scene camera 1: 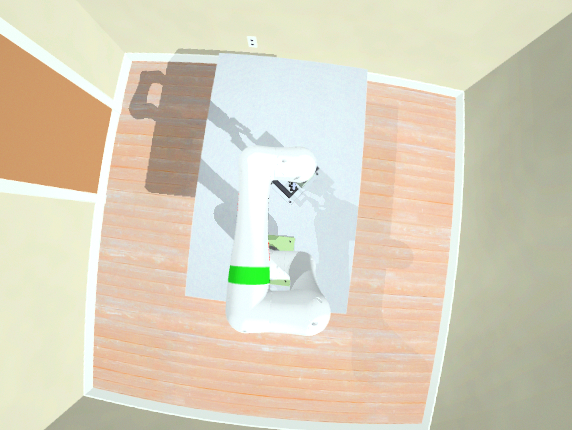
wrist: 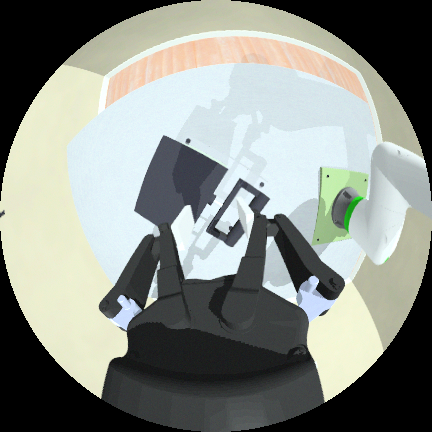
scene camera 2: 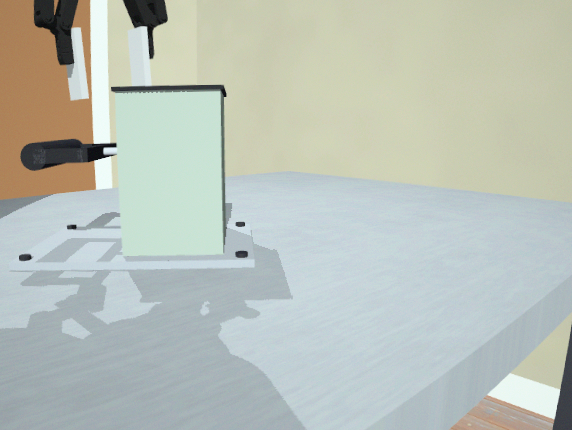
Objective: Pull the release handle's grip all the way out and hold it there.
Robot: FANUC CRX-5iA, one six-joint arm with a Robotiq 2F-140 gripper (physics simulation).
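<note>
The release handle's black grip (scene camera 1: pixel 284 189) (scene camera 2: pixel 50 154) (wrist: pixel 237 237) is an open rectangular frame with a thick outer bar. It sticks out sideways from a pale green box (scene camera 2: pixel 170 170) (wrist: pixel 175 172) with a dark lid. A short length of white rod (scene camera 2: pixel 110 150) shows between grip and box. My gripper (scene camera 2: pixel 110 91) (wrist: pixel 214 210) is partly open, its white finger pads apart with nothing between them. It points down, with its visible fingertip above the height of the grip. One pad's lower end is hidden behind the box in the second scene view. The arm hides most of the box and gripper in the first scene view.
The box stands on a pale base plate (scene camera 2: pixel 65 266) with dark bolts at its corners, on the grey table (scene camera 1: pixel 295 95) (scene camera 2: pixel 400 260). The arm's green mounting plate (scene camera 1: pixel 284 243) (wrist: pixel 327 192) is on the same table. Walls surround the floor (scene camera 1: pixel 150 345).
</note>
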